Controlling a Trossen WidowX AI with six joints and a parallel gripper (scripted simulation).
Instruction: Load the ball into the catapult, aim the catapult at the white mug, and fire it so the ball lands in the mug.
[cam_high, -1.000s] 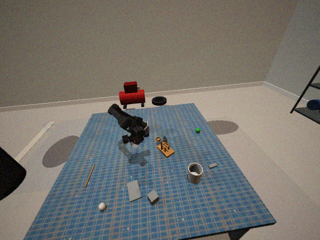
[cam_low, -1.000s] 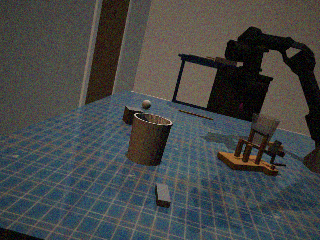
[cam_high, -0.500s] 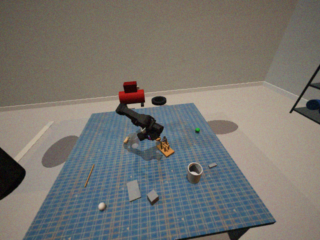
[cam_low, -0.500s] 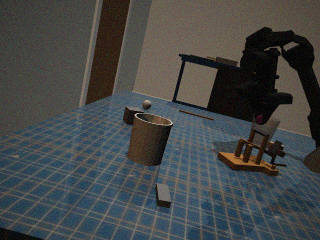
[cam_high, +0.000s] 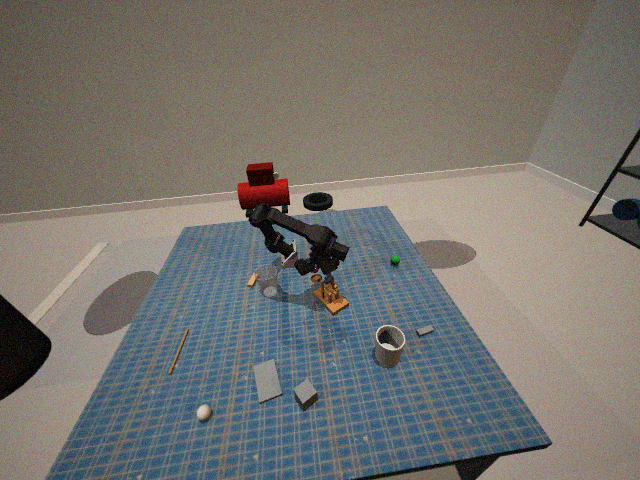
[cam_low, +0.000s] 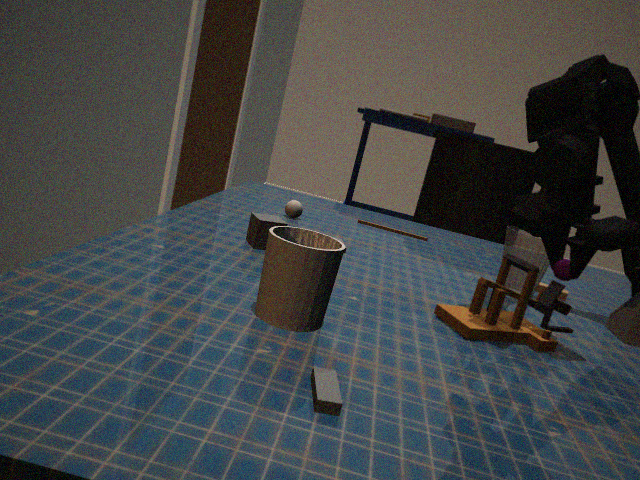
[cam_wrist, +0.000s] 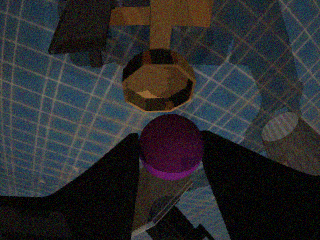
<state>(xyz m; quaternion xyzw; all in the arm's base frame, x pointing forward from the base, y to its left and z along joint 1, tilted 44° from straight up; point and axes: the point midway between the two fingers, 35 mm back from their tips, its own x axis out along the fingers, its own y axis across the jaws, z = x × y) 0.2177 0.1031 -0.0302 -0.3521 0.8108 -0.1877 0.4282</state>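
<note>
Right now my gripper tip is 1 cm below the purple ball. Also, from my gripper tip: clear glass: 20 cm to the right, 7 cm below, 2 cm behind; small wooden block: 27 cm to the right, 10 cm behind, 9 cm below; wooden catapult: 5 cm ahead, 4 cm to the left, 4 cm below.
</note>
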